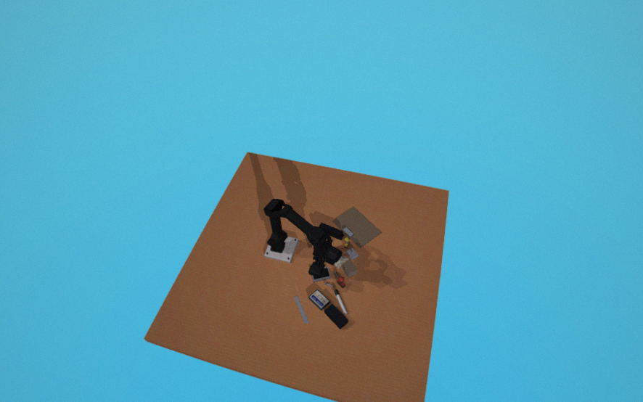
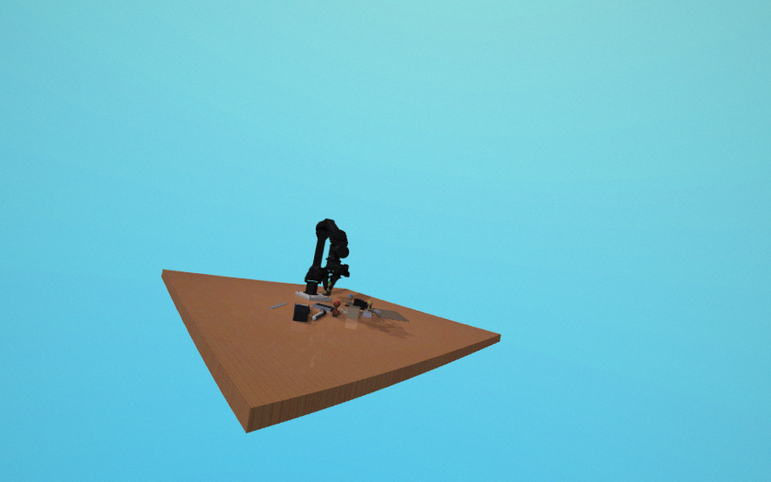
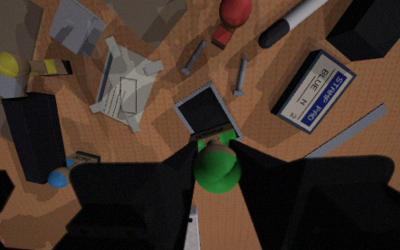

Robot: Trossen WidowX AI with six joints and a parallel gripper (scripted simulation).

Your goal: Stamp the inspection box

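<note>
The ink pad is 8 cm below my gripper tip. From my gripper tip the other things lie so: card 12 cm to the left, 9 cm below, 5 cm ahead; then green-knobbed stamp right at my gripper tip; then red stamp 11 cm ahead, 7 cm below, 3 cm to the right.
</note>
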